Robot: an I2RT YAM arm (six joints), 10 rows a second.
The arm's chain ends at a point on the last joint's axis. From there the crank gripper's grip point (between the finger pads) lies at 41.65 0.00 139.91 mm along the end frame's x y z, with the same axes.
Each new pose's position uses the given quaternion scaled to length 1; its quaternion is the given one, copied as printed.
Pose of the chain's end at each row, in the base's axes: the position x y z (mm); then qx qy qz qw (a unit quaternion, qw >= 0):
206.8 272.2 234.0 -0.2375 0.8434 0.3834 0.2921
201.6 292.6 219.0 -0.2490 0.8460 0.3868 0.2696
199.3 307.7 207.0 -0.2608 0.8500 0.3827 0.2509
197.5 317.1 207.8 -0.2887 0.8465 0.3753 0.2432
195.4 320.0 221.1 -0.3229 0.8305 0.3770 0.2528
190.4 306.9 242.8 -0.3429 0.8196 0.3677 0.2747
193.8 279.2 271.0 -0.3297 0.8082 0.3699 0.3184
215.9 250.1 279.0 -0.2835 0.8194 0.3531 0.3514
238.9 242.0 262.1 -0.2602 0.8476 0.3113 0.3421
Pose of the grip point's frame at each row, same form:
220.4 374.7 131.0 -0.2375 0.8434 0.3834 0.2921
208.0 394.1 114.3 -0.2490 0.8460 0.3868 0.2696
200.3 406.6 99.6 -0.2608 0.8500 0.3827 0.2509
195.0 412.9 97.7 -0.2887 0.8465 0.3753 0.2432
192.4 416.1 111.2 -0.3229 0.8305 0.3770 0.2528
192.5 402.6 132.6 -0.3429 0.8196 0.3677 0.2747
207.5 379.8 166.1 -0.3297 0.8082 0.3699 0.3184
243.8 349.9 176.2 -0.2835 0.8194 0.3531 0.3514
271.1 331.2 151.2 -0.2602 0.8476 0.3113 0.3421

